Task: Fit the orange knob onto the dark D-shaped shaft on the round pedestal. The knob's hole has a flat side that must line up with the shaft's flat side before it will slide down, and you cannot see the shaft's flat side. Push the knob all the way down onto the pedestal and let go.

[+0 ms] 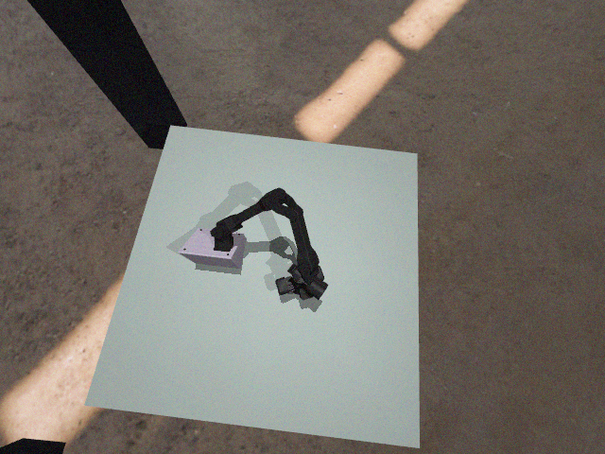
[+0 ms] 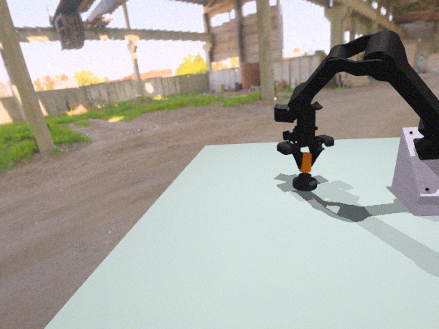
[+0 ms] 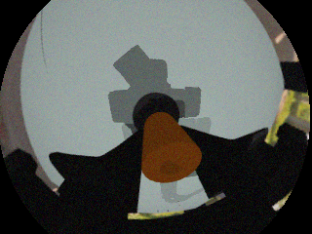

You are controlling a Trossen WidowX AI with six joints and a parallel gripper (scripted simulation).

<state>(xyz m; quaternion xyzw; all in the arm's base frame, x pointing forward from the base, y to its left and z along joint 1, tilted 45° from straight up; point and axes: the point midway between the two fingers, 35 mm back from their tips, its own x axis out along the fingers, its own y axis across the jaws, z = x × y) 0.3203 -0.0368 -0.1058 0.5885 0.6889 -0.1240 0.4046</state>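
The orange knob lies 20 mm above my gripper tip. From my gripper tip the other things lie so: dark round pedestal (40 mm below).
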